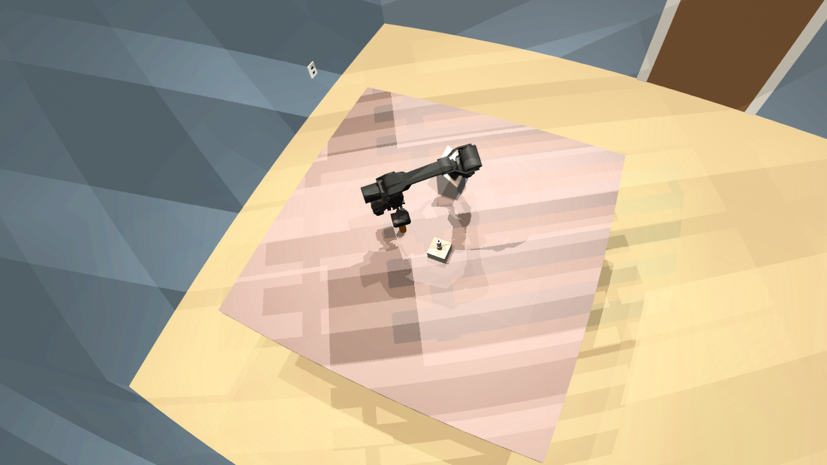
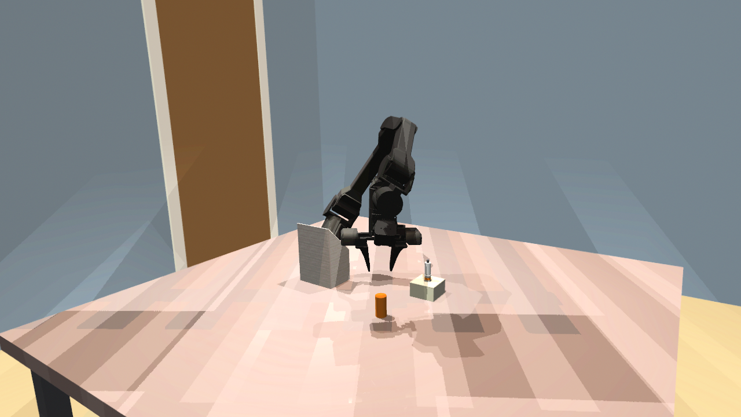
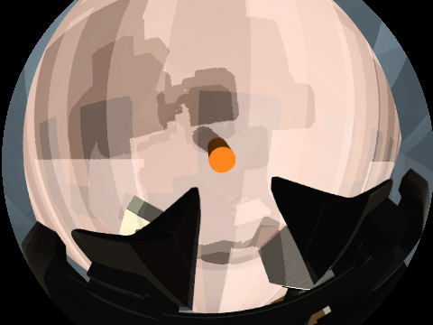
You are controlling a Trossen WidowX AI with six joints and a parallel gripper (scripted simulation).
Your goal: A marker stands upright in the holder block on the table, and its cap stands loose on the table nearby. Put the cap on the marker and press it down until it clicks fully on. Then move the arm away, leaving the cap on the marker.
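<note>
The orange cap is 90 mm below my gripper tip. Also, from my gripper tip: cream holder block 20 mm ahead, 180 mm to the left, 100 mm below.
</note>
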